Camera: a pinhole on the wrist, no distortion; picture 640 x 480 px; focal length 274.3 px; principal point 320.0 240.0 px. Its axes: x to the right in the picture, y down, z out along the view. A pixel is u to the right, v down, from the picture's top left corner.
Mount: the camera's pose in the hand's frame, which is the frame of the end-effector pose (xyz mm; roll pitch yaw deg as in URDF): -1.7 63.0 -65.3 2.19 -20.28 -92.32
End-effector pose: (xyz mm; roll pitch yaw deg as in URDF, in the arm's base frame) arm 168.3 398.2 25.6 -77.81 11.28 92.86
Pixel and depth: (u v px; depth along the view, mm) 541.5 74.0 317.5
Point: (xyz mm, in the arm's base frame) -116.4 201.5 191.1
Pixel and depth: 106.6 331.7 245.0
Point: -0.1 411.8 -280.5
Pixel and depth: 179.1 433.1 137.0
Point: 87.4 454.9 -150.8
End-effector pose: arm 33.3 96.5 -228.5 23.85 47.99 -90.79
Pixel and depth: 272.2 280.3 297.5
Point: 146.1 -127.9 -77.3
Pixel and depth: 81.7 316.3 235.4
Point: 301.5 -110.8 -133.7
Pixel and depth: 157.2 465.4 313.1
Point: 268.0 -296.7 -220.2
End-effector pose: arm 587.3 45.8 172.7 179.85 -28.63 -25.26
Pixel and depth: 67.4 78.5 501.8
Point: 166.9 -506.8 -171.0
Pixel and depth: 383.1 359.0 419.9
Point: 830.1 -195.3 -70.5
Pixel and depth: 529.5 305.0 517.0
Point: 959.5 13.1 -275.0
